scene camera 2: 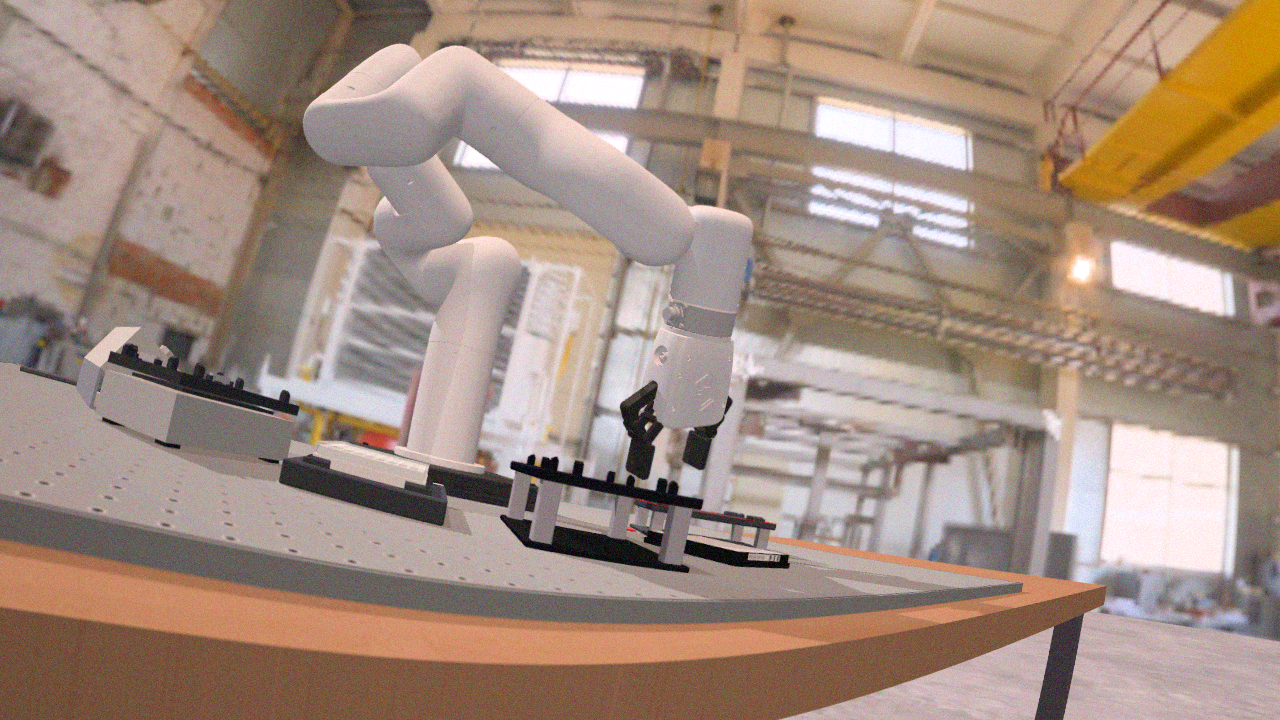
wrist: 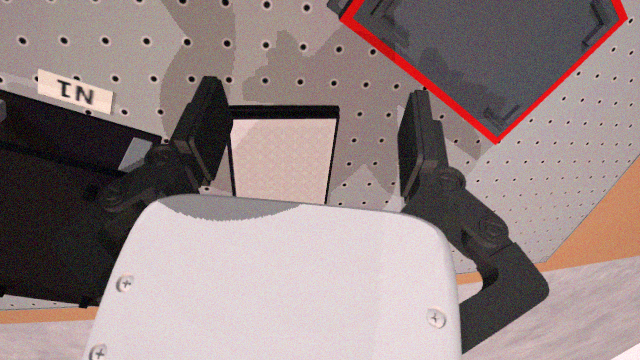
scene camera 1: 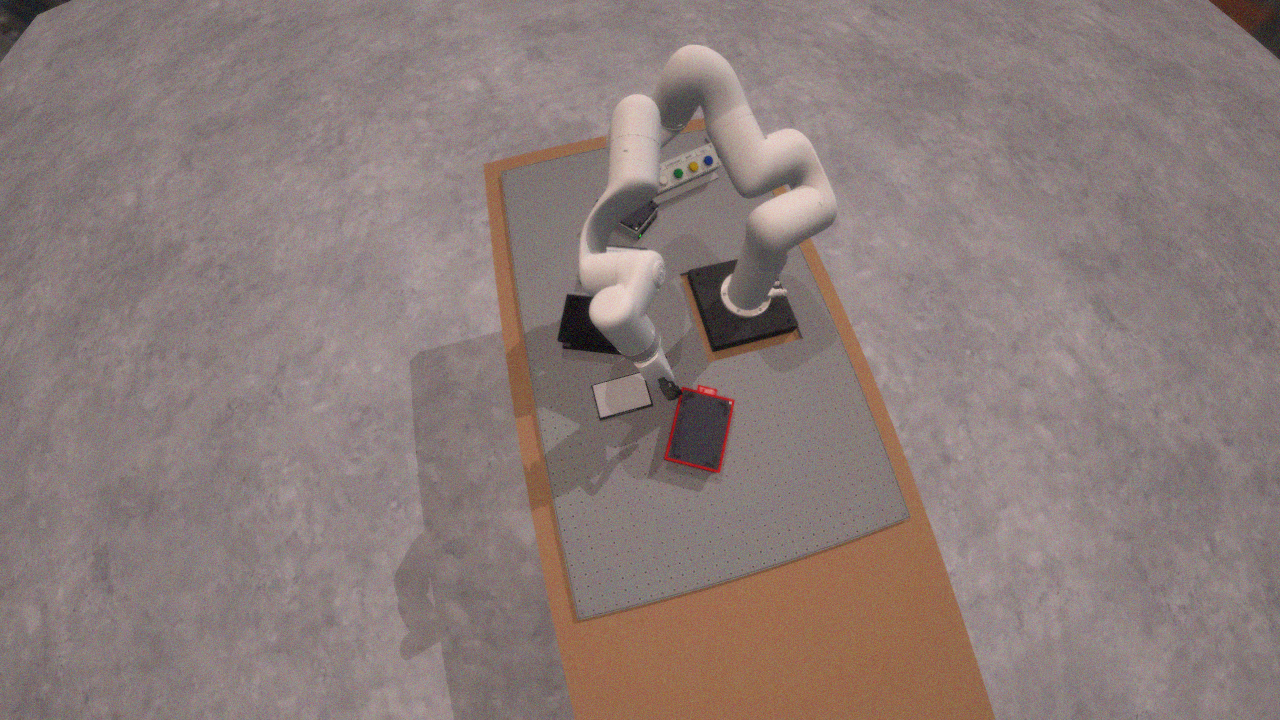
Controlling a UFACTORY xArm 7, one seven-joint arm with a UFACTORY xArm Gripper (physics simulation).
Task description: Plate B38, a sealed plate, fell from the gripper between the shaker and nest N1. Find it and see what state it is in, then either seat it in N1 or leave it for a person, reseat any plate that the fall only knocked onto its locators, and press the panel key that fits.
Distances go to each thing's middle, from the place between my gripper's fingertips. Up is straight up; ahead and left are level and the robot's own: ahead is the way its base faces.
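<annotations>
The red-framed dark plate [scene camera 1: 700, 428] is there for me to see, 110 mm to the left of my hand, 50 mm below it and 60 mm behind it.
</annotations>
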